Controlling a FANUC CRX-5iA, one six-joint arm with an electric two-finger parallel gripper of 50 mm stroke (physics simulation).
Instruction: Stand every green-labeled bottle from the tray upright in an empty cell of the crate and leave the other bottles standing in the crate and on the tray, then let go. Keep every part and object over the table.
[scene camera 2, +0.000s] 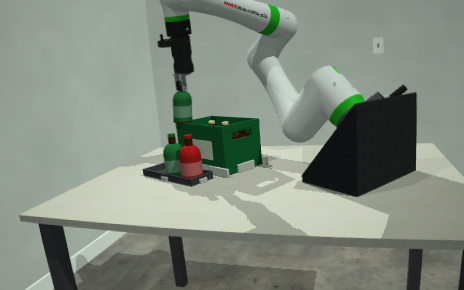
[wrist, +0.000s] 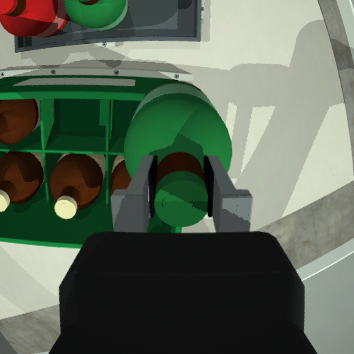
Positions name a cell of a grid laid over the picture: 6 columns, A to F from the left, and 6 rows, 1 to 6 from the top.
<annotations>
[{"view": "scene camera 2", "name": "gripper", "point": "C2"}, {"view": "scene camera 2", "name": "red-labeled bottle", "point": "C4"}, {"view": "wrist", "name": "gripper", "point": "D3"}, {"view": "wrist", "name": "green-labeled bottle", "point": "C3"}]
</annotations>
